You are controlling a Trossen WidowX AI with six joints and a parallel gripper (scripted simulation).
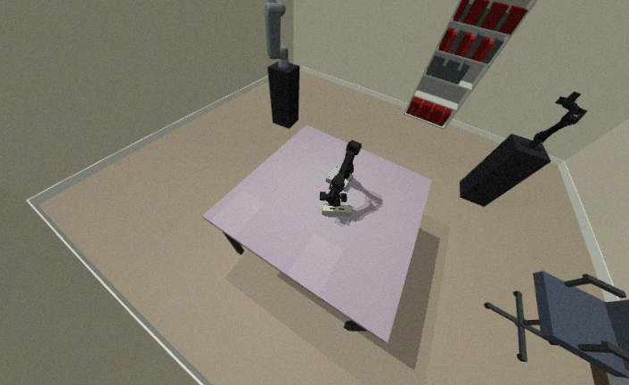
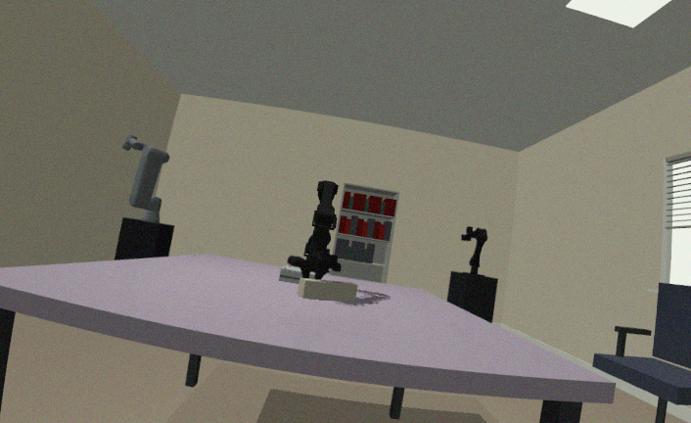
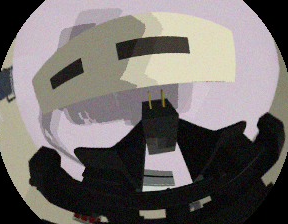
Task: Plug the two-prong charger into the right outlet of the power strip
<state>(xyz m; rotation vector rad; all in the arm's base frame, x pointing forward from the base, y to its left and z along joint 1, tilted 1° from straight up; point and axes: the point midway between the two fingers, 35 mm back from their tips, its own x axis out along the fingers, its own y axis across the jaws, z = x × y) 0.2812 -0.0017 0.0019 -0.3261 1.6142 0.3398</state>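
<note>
Right now the two-prong charger is 1 cm ahead of my gripper tip, 1 cm to the left of it and 1 cm above it.
</note>
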